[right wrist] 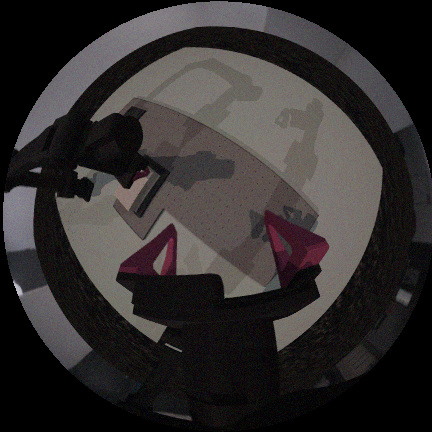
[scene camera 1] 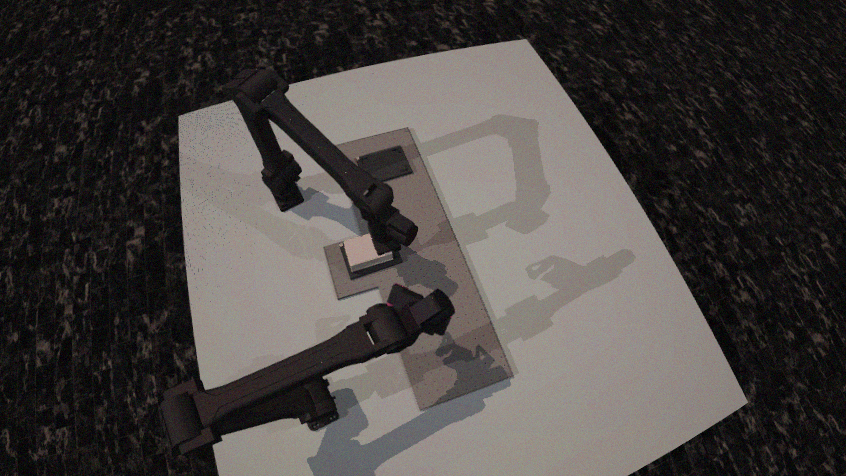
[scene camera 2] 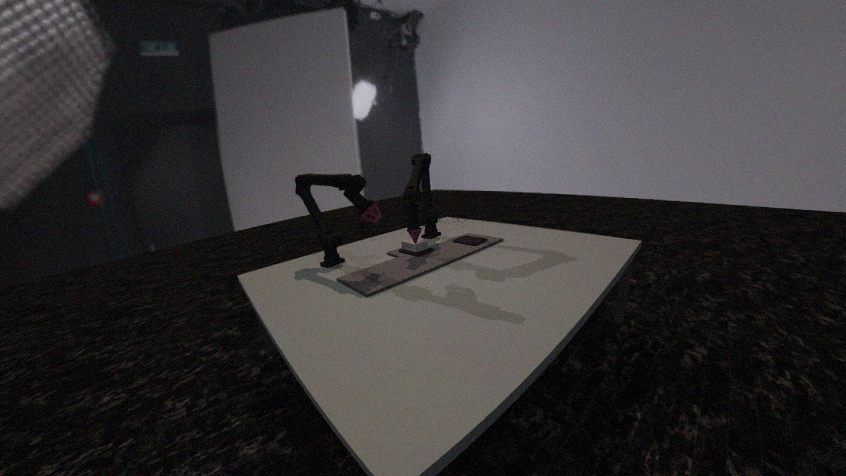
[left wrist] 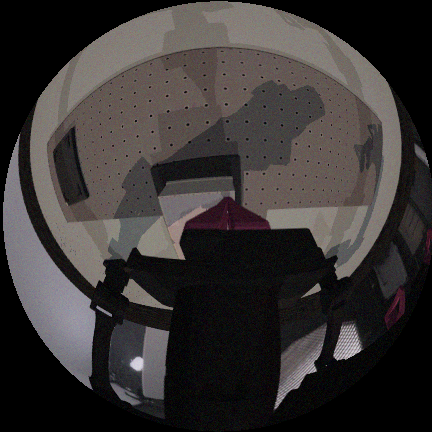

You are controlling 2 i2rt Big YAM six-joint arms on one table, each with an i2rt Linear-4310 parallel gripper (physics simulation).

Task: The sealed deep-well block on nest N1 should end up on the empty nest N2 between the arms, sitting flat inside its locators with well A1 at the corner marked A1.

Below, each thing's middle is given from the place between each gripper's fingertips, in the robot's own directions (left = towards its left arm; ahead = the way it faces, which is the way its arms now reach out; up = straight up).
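Labels:
Relative to my right hand, the dark nest (left wrist: 229, 164) is 100 mm behind, 250 mm to the left and 220 mm below; the pale block (scene camera 1: 360, 251) is 100 mm behind, 240 mm to the left and 190 mm below. By its middle, the pale block is nearer to my left gripper than to my right hand.
With respect to the pale block, my left gripper is 3 cm to the right of it, 5 cm past it and 3 cm above it. The dark nest is 3 cm to the left of my left hand, 5 cm behind it and 5 cm below it. By its middle, the nest is likewise nearer to my left gripper than to my right hand.

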